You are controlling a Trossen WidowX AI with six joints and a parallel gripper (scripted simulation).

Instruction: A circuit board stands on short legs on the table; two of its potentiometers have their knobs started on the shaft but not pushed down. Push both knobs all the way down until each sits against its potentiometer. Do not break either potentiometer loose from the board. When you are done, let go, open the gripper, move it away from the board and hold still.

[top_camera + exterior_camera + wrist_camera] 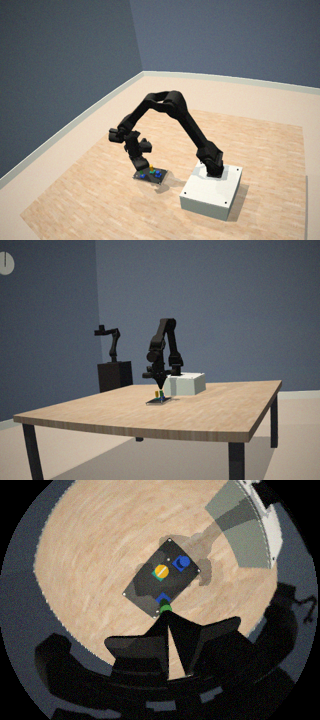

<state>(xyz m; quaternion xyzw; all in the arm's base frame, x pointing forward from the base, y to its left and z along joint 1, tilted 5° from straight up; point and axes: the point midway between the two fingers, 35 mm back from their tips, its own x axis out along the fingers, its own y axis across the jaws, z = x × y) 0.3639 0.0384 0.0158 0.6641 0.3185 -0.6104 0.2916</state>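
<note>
Right now my gripper tip is 20 mm above the green knob. Round my gripper tip: orange knob (40 mm to the right, 40 mm behind, 30 mm below).
</note>
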